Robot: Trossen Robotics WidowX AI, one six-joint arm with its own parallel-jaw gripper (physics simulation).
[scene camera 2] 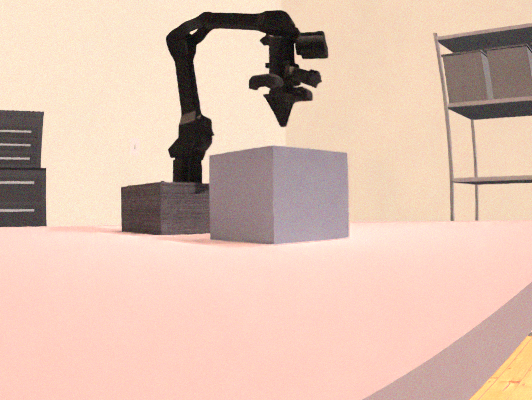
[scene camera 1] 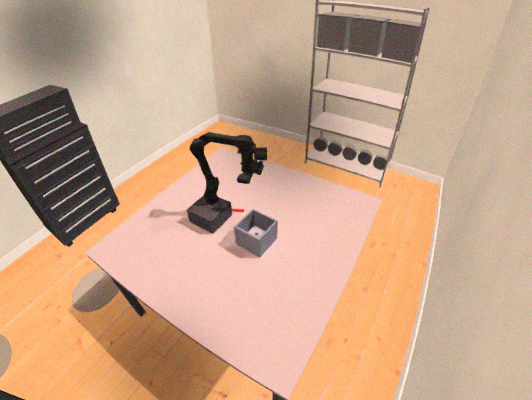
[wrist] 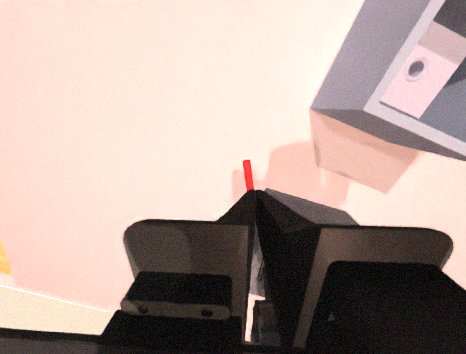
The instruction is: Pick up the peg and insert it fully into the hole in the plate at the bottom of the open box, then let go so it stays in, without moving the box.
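Places are measured from the arm's base along level axes (x right, y ahead, z up), in metres.
Pixels of known places: gripper, fingertip midpoint: point(scene camera 2: 283, 127) point(scene camera 1: 248, 183) point(wrist: 254, 196); arm's base at its link origin: point(scene camera 2: 186, 186) point(scene camera 1: 212, 201).
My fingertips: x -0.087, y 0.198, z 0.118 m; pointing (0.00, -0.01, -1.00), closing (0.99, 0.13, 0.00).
Observation:
For each thing: its top centre in the pictures, then the offset to it from my fingertips. "pt": a spot on its surface instead. Level surfaces: height alone.
- red peg at its top centre: point(wrist: 249, 181) point(scene camera 1: 237, 209) dx +0.017, dy -0.078, dz -0.203 m
- open grey-blue box at its top centre: point(scene camera 2: 278, 153) point(scene camera 1: 255, 223) dx +0.192, dy +0.124, dz -0.079 m
- light plate at its top centre: point(wrist: 418, 68) point(scene camera 1: 256, 233) dx +0.192, dy +0.124, dz -0.156 m
- round hole at a spot on its surface: point(wrist: 416, 68) point(scene camera 1: 256, 236) pt dx +0.201, dy +0.128, dz -0.169 m
- pink table top at its surface level: dz -0.217 m
The red peg point(scene camera 1: 238, 210) point(wrist: 248, 175) lies on its side on the table, between the arm's base and the box; in the wrist view part of it is hidden behind the fingertips. My gripper point(scene camera 1: 244, 179) point(scene camera 2: 284, 125) point(wrist: 254, 196) is shut and empty, pointing down high above the table. The open grey-blue box point(scene camera 1: 248, 241) point(scene camera 2: 310, 197) point(wrist: 361, 60) stands upright, at the upper right in the wrist view. The light plate point(wrist: 406, 97) lies at its bottom, with the round hole point(scene camera 1: 257, 233) point(wrist: 416, 68) showing empty. The peg does not show in scene camera 2.
The arm's dark base block point(scene camera 1: 207, 216) point(scene camera 2: 185, 210) stands beside the box on the pink table top point(scene camera 1: 280, 300) point(scene camera 2: 225, 310). A metal shelf rack point(scene camera 1: 309, 100) point(scene camera 2: 445, 125) stands beyond the table, and a dark drawer cabinet point(scene camera 1: 55, 160) point(scene camera 2: 20, 197) is to the left.

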